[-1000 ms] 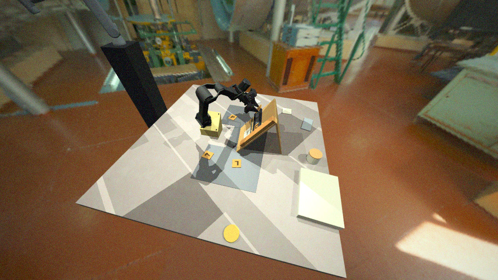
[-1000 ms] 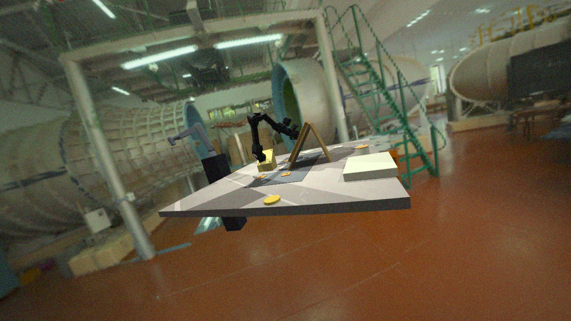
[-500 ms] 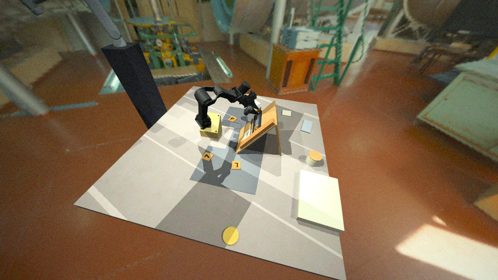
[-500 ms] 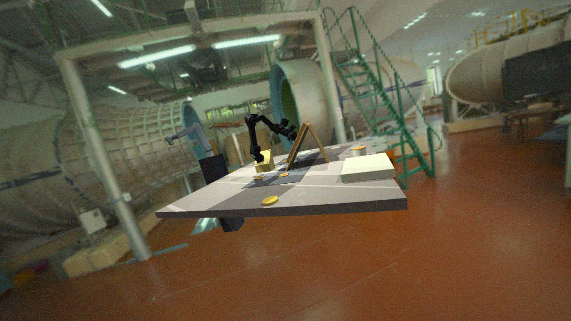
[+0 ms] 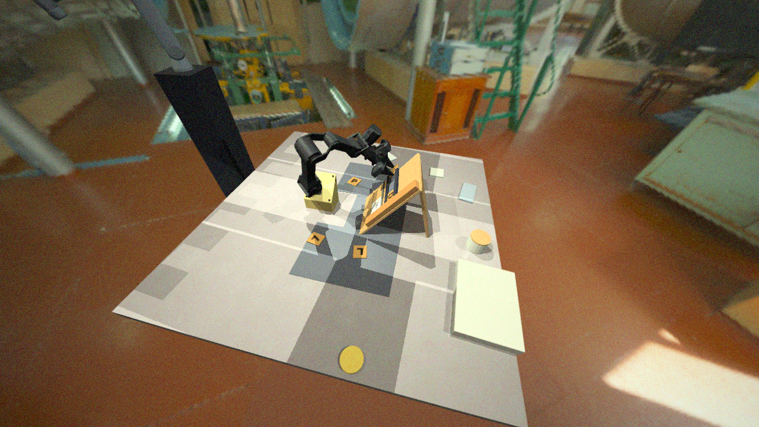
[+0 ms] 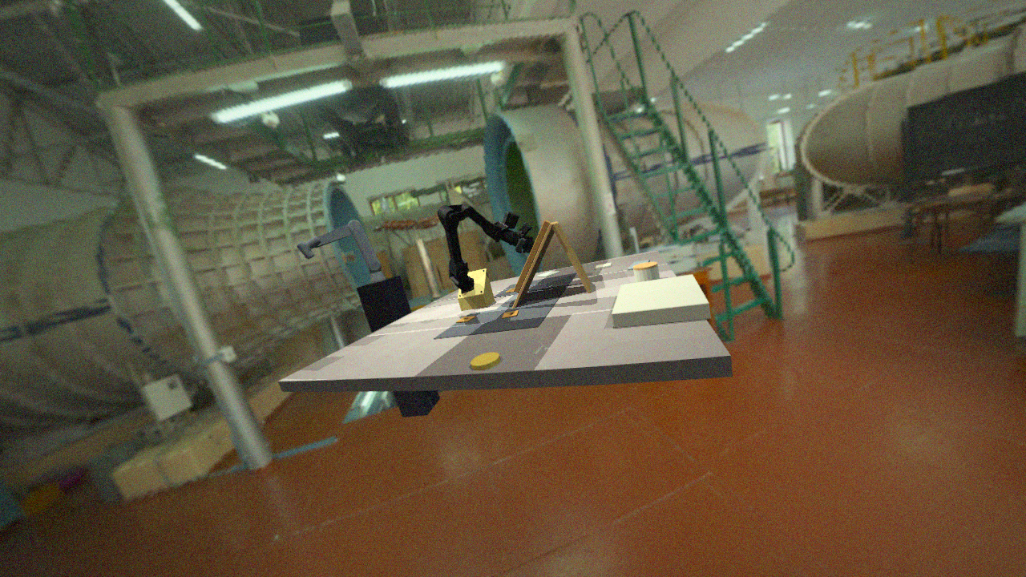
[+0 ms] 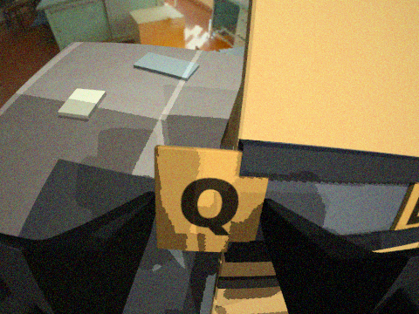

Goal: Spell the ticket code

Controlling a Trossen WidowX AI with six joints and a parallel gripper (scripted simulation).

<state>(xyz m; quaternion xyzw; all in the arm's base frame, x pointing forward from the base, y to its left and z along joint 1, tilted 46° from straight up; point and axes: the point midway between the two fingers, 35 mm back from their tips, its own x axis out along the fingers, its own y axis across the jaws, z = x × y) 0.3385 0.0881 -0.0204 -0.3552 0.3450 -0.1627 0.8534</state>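
The white ticket lies 14 cm to the right of my gripper tip, 8 cm below it and 6 cm behind it. Round my gripper tip: mat 17 cm below, 16 cm behind, 11 cm to the right; then cream block 51 cm to the right, 35 cm ahead, 15 cm below; then yellow disc 72 cm to the right, 16 cm below, 9 cm behind.
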